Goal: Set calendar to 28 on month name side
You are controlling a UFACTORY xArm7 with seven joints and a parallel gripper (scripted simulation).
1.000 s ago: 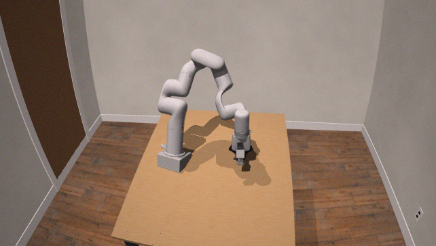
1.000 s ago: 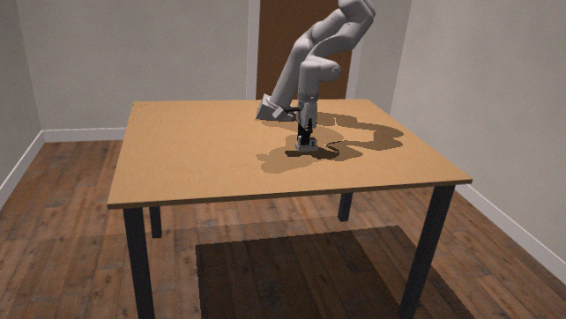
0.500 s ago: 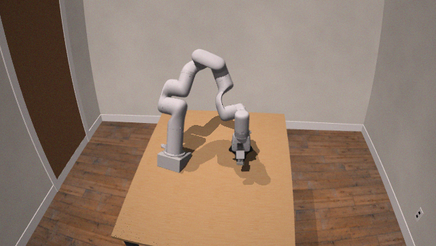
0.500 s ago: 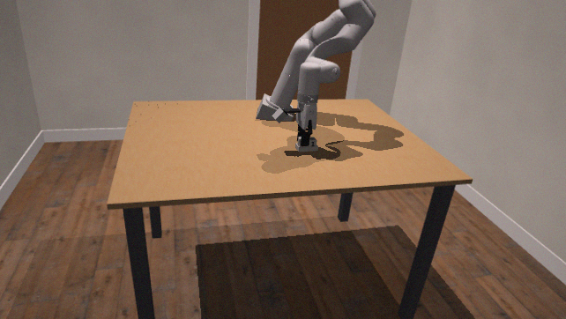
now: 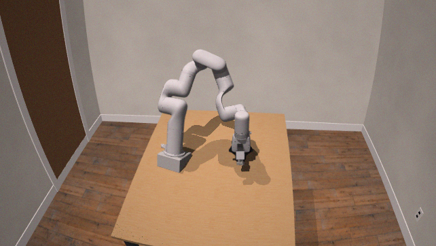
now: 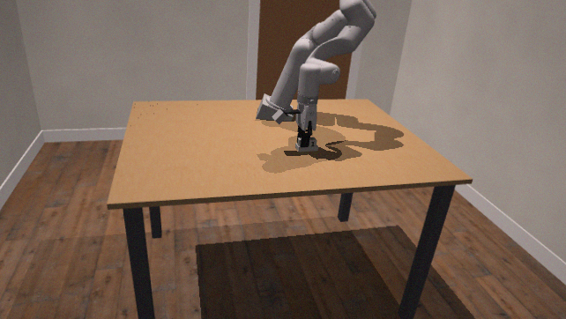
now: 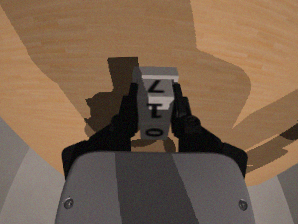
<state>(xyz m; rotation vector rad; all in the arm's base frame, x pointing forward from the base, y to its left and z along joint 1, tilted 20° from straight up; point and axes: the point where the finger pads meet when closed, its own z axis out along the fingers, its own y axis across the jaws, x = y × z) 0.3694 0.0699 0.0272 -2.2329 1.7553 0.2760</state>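
Now: hand 3 cm above the grey calendar tray, 2 cm to the right of it and 1 cm past it.
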